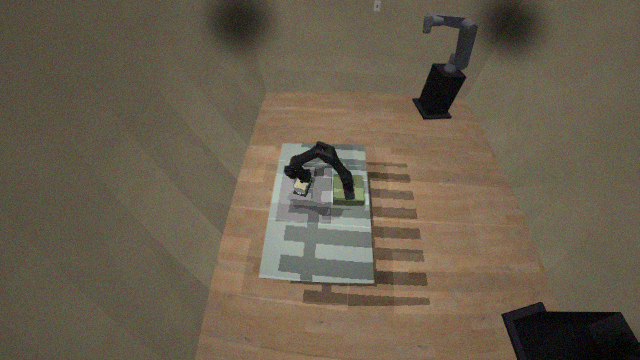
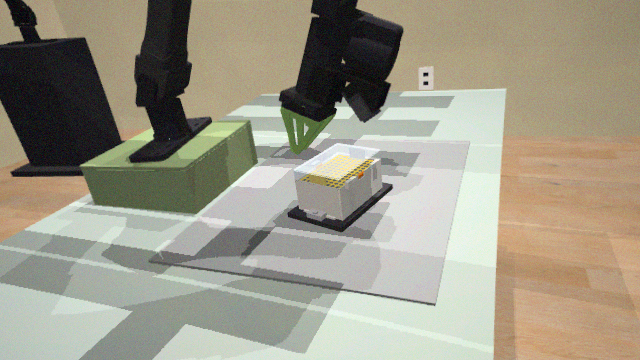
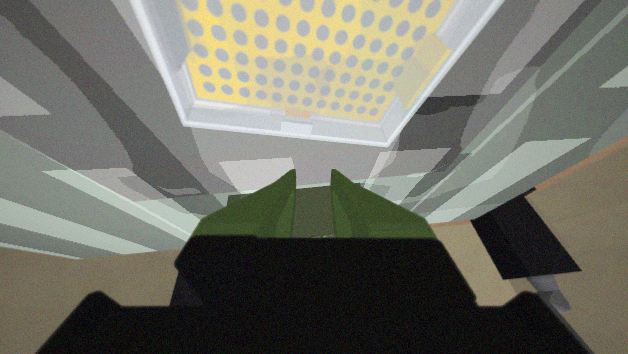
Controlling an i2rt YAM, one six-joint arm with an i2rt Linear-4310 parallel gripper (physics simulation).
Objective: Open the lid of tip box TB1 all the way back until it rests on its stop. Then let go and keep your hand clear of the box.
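Places are measured from the arm's base along level axes (x ahead, y left, z up), in centimetres.
Pixels of known places: gripper, fingertip midpoint: (image 1: pixel 310 181) (image 2: pixel 298 150) (image 3: pixel 313 177); arm's base at its link origin: (image 1: pixel 347 187) (image 2: pixel 175 140).
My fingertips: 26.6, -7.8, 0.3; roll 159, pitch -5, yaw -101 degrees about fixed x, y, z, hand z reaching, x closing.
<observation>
Ahead of a thing's pixels: the offset from my fingertips to its top centre, as dx, dy, dz. "pt": to the spot under its first point. Level surfaces: height alone.
Tip box TB1 {+6.7, -1.5, -1.0} (image 1: pixel 301 186) (image 2: pixel 340 193) is a white box with a yellow, hole-dotted tip rack (image 3: pixel 295 53). It stands on a black base plate {pt +7.9, -9.8, -8.0} (image 2: pixel 340 224). Its clear lid {pt +4.7, -0.7, -1.0} (image 2: pixel 326 157) (image 3: pixel 348 135) lies over the rack, down or nearly down. A small tab {pt +3.7, +0.1, -1.0} (image 3: pixel 296 126) sits on the lid's near rim. My gripper (image 1: pixel 302 178) (image 2: pixel 297 150) (image 3: pixel 313 177) has green fingers drawn close together with a narrow gap and nothing between them. It hangs just off the box's far left edge, at about lid height. It is not touching the lid.
The box's base plate lies on a grey mat {dz -8.8} (image 2: pixel 408 232) on the pale table. My arm's base stands on a green block (image 1: pixel 358 194) (image 2: pixel 193 171) left of the box. A second arm on a black pedestal (image 1: pixel 440 91) stands far off. A wall outlet (image 2: pixel 426 78) is behind.
</observation>
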